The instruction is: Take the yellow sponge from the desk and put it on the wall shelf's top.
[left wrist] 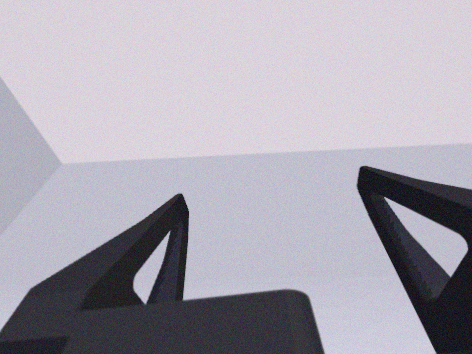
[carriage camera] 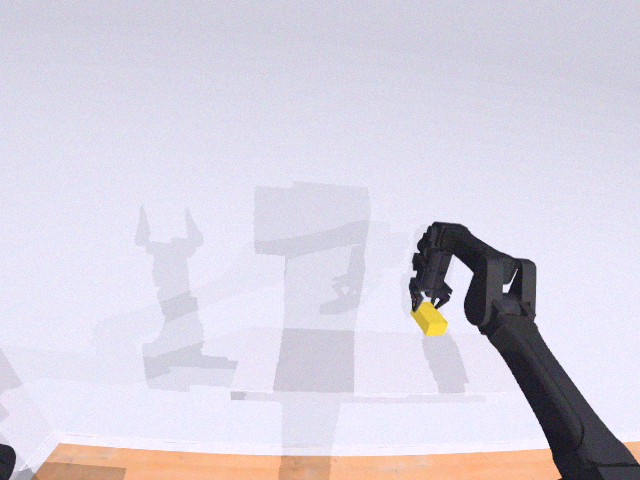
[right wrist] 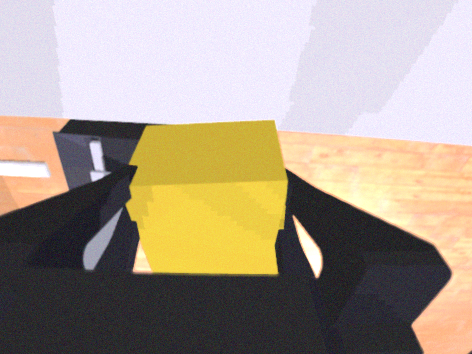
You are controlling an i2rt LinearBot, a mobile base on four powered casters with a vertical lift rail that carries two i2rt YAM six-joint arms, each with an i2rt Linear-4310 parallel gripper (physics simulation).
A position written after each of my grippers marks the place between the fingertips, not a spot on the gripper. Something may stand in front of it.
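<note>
I see a yellow sponge (carriage camera: 431,322), and I also see the yellow sponge (right wrist: 207,197), while in the left wrist view the sponge is out of frame. There is a white wall shelf (carriage camera: 276,364) here, and the right wrist view shows the white wall shelf (right wrist: 394,77) too. My right gripper (carriage camera: 422,312) is here as well, and I see my right gripper (right wrist: 210,173) again. I also see my left gripper (left wrist: 269,189).
</note>
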